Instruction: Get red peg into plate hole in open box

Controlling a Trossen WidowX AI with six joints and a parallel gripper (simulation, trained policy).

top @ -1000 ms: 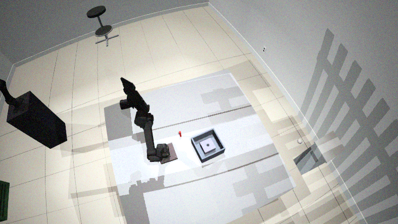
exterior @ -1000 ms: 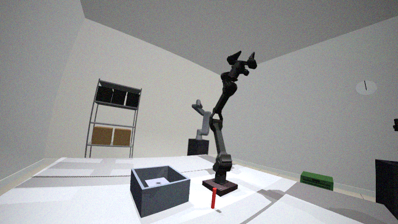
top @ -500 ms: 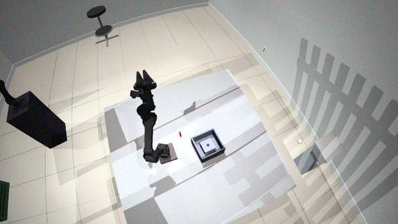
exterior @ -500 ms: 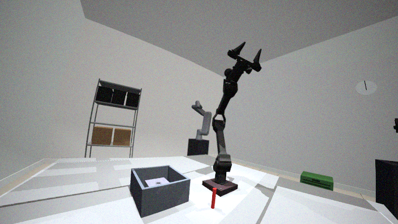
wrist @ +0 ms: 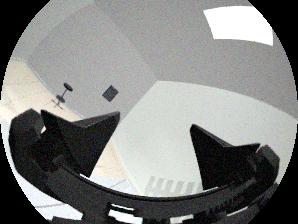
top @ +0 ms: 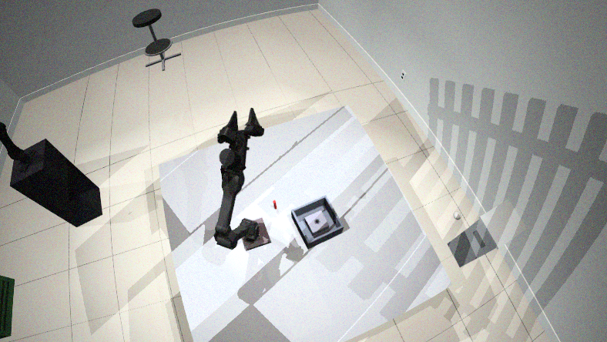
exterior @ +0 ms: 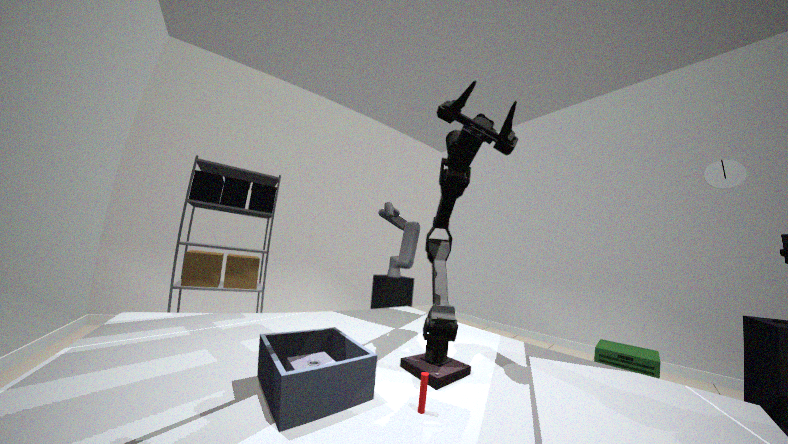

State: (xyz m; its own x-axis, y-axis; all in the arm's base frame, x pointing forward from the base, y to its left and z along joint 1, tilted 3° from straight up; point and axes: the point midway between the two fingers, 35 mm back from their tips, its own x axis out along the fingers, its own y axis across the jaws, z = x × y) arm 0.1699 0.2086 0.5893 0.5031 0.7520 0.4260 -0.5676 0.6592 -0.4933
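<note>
Now: gripper tip 600 mm above the red peg, 120 mm to the left of it and 20 mm short of it. Also, from my gripper tip: grey box: 620 mm below, 300 mm to the right, 160 mm ahead.
</note>
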